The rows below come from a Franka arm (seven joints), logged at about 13 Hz.
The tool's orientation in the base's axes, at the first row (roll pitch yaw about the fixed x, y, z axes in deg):
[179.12, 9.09, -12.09]
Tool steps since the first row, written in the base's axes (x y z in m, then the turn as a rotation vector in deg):
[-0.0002, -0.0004, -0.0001, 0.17, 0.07, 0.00]
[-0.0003, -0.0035, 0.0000, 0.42, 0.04, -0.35]
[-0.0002, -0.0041, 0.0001, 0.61, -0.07, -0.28]
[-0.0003, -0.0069, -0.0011, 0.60, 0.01, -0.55]
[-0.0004, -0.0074, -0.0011, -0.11, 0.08, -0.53]
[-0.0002, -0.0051, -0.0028, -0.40, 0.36, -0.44]
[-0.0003, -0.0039, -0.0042, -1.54, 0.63, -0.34]
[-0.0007, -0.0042, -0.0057, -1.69, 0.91, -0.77]
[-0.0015, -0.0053, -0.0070, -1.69, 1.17, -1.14]
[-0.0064, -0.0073, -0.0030, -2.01, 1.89, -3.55]
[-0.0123, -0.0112, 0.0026, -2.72, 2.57, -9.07]
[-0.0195, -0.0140, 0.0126, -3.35, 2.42, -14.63]
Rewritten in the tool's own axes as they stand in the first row. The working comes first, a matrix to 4 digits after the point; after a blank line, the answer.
The tool's axes in the first row as the columns of a matrix, in the base's axes (used below as rounded here):
[0.9655, -0.2071, -0.1577]
[-0.2068, -0.9782, 0.0181]
[-0.1580, 0.0152, -0.9873]

[-0.0001, 0.0004, 0.0001, 0.15, -0.10, -0.03]
[0.0004, 0.0035, 0.0000, 0.45, -0.13, 0.28]
[0.0006, 0.0041, -0.0001, 0.65, -0.06, 0.18]
[0.0013, 0.0068, 0.0010, 0.66, -0.14, 0.45]
[0.0013, 0.0073, 0.0010, -0.04, -0.06, 0.54]
[0.0013, 0.0050, 0.0027, -0.39, -0.28, 0.50]
[0.0012, 0.0038, 0.0041, -1.56, -0.30, 0.59]
[0.0011, 0.0042, 0.0057, -1.70, -0.55, 1.04]
[0.0008, 0.0054, 0.0071, -1.69, -0.81, 1.41]
[-0.0042, 0.0084, 0.0038, -1.77, -1.49, 3.86]
[-0.0100, 0.0135, -0.0008, -1.72, -2.09, 9.43]
[-0.0179, 0.0179, -0.0096, -1.42, -1.90, 15.02]

